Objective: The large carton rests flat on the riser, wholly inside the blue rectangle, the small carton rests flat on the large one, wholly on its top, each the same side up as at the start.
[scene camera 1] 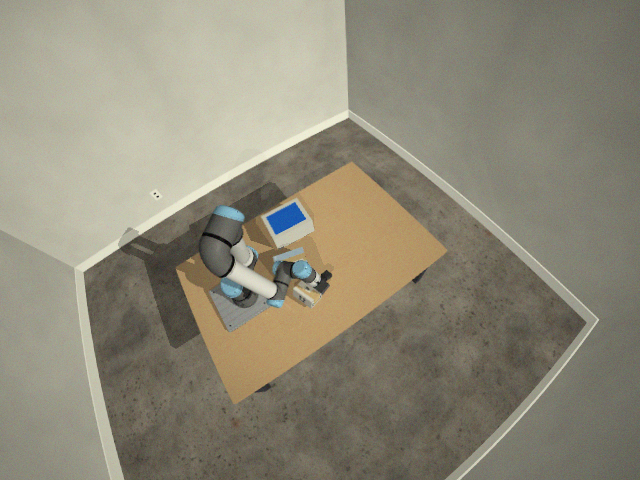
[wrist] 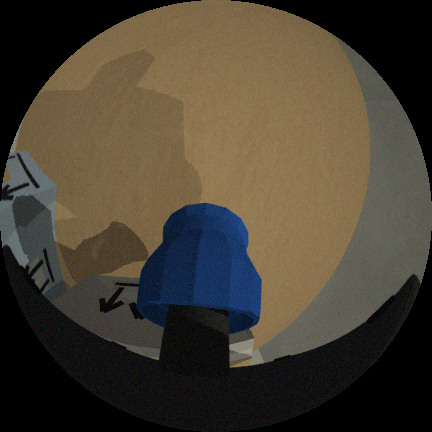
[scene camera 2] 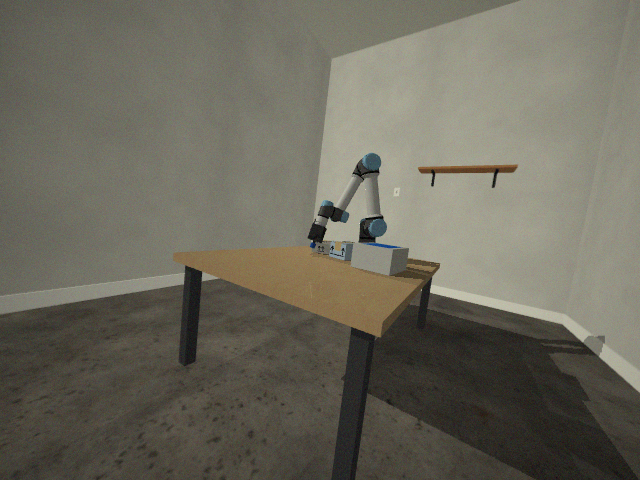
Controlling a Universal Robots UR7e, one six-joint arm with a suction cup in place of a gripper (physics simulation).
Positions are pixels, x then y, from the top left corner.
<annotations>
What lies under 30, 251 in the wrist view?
A large carton.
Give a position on a grey riser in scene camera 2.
384, 259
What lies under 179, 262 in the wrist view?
My suction cup.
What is my suction cup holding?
Nothing.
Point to a small carton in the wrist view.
106, 305
</annotations>
